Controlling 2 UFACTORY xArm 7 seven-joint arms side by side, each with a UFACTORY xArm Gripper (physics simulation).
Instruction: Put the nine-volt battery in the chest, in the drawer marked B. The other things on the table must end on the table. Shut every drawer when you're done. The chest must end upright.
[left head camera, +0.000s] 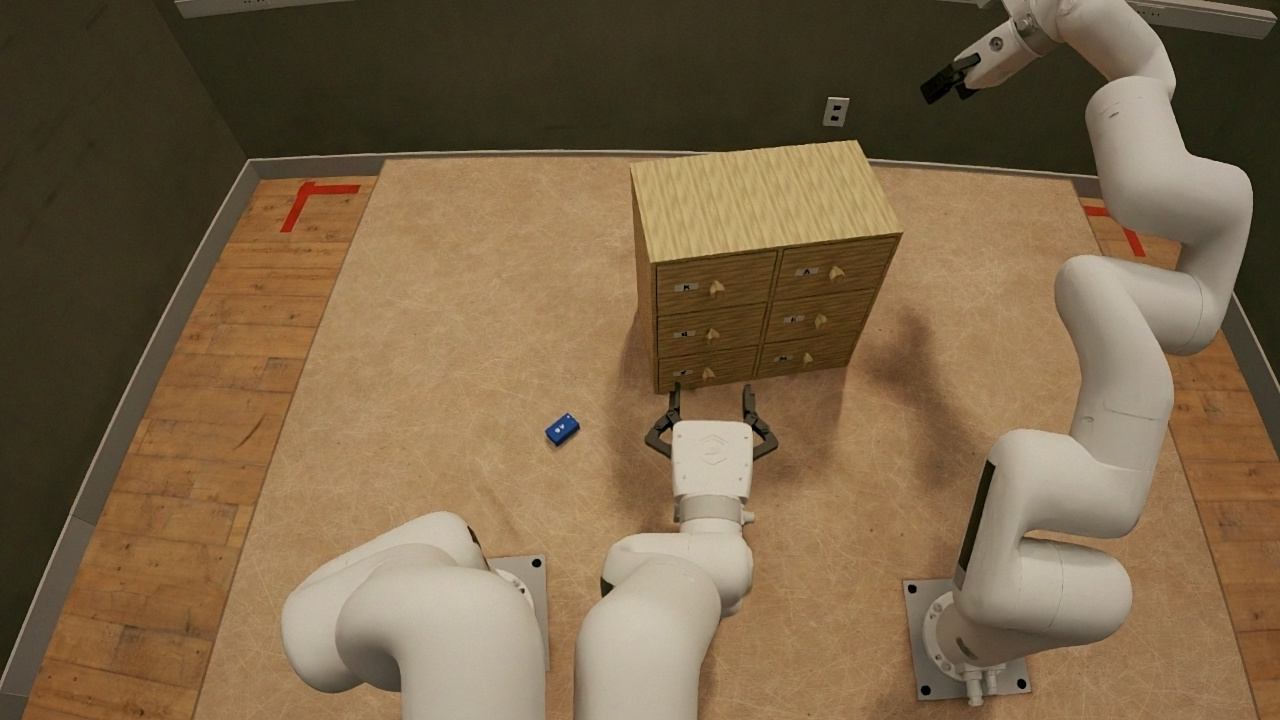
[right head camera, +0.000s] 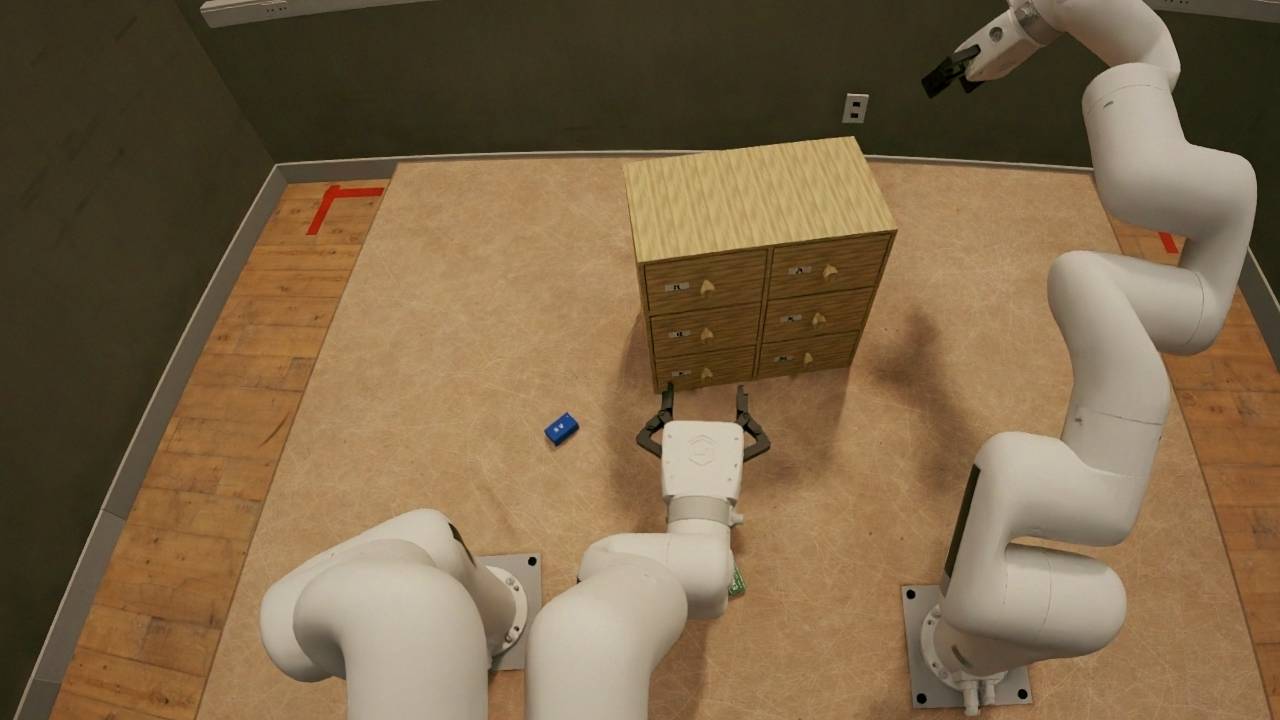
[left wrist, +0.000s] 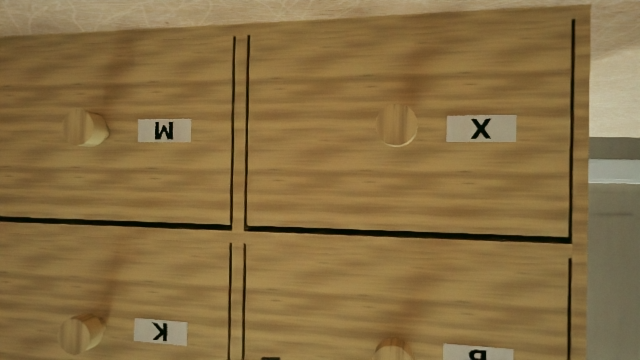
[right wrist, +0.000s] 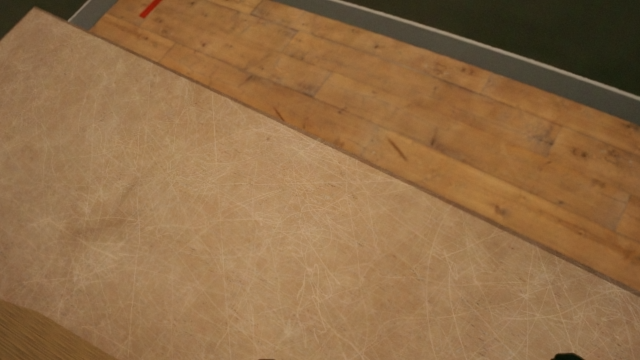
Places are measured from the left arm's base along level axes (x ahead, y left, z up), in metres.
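Pixels of known places: left gripper, between the fingertips: (left head camera: 711, 388) (right head camera: 705, 388); right gripper, between the fingertips: (left head camera: 942, 94) (right head camera: 945, 87); left arm's base, origin of its link: (right head camera: 484, 611); right arm's base, origin of its link: (left head camera: 966, 636) (right head camera: 965, 643).
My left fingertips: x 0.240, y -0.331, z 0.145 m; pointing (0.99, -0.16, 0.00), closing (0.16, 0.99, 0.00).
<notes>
For each thing: its top centre in the pictures, then the offset to it from my left fingertips.
- wooden chest, centre of its top: (right head camera: 755, 193) (left head camera: 763, 194) dy -0.085, dx +0.176, dz +0.173 m
- Drawer B, centre of its top: (right head camera: 696, 265) (left head camera: 701, 265) dy -0.007, dx +0.161, dz +0.060 m
- small blue block, centre of its top: (left head camera: 562, 426) (right head camera: 561, 425) dy +0.216, dx +0.031, dz -0.127 m
- green item, centre of its top: (right head camera: 729, 568) dy -0.010, dx -0.209, dz -0.132 m
- Drawer X, centre of its top: (left wrist: 403, 218) (right head camera: 697, 310) (left head camera: 698, 310) dy -0.007, dx +0.161, dz -0.044 m
- drawer M, centre of its top: (left wrist: 172, 211) (right head camera: 798, 296) (left head camera: 797, 296) dy -0.163, dx +0.169, dz -0.044 m
The wooden chest (left head camera: 760, 201) (right head camera: 756, 197) (left wrist: 239, 235) stands upright with six drawer fronts flush. Drawer B (left head camera: 742, 329) (right head camera: 738, 329) (left wrist: 325, 300) is the middle one of the left column in the head views; it shows partly, upside down, in the left wrist view. A small blue block (left head camera: 562, 428) (right head camera: 561, 428), which looks like the nine-volt battery, lies left of the chest's front. My left gripper (left head camera: 713, 388) (right head camera: 705, 388) is open and empty, fingers pointing at the chest front near its lower left drawers. My right gripper (left head camera: 950, 85) (right head camera: 950, 76) is open and empty, high at the upper right.
A green item (right head camera: 736, 582) lies mostly hidden beneath my left arm in the right head view. Drawer X (left wrist: 325, 175) is right of drawer M (left wrist: 125, 180) in the left wrist view. My right arm rises right of the chest. A wall stands behind the table.
</notes>
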